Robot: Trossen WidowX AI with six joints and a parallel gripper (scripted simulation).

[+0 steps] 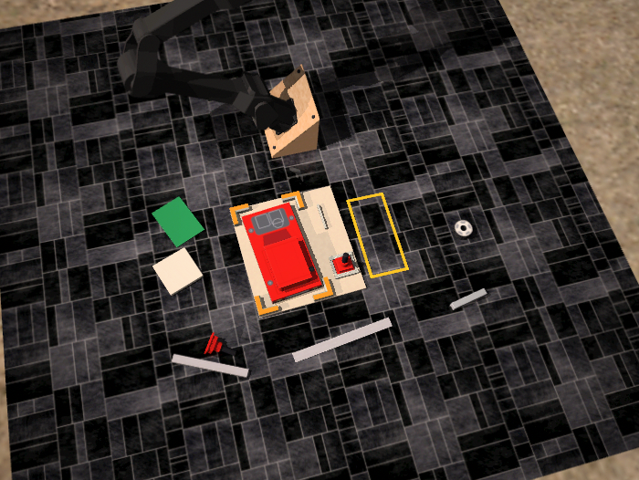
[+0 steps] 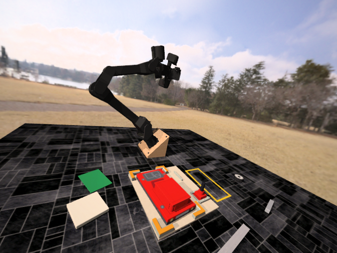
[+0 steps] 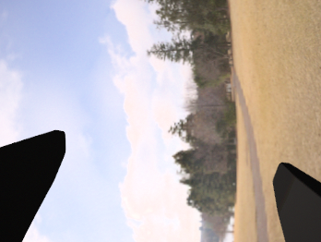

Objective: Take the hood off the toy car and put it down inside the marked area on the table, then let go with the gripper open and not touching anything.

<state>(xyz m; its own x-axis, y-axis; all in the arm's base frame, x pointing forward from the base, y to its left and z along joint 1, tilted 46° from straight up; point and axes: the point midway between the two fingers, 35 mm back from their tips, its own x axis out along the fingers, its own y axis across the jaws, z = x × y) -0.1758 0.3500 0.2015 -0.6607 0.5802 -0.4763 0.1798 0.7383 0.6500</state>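
My gripper tip is 51 cm short of the red hood, 18 cm to the left of it and 43 cm above it. The rest, counted from my gripper tip: cream tile: 47 cm ahead, 40 cm to the right, 46 cm below; grey bar: 67 cm ahead, 10 cm to the right, 46 cm below; green tile: 36 cm ahead, 39 cm to the right, 46 cm below.
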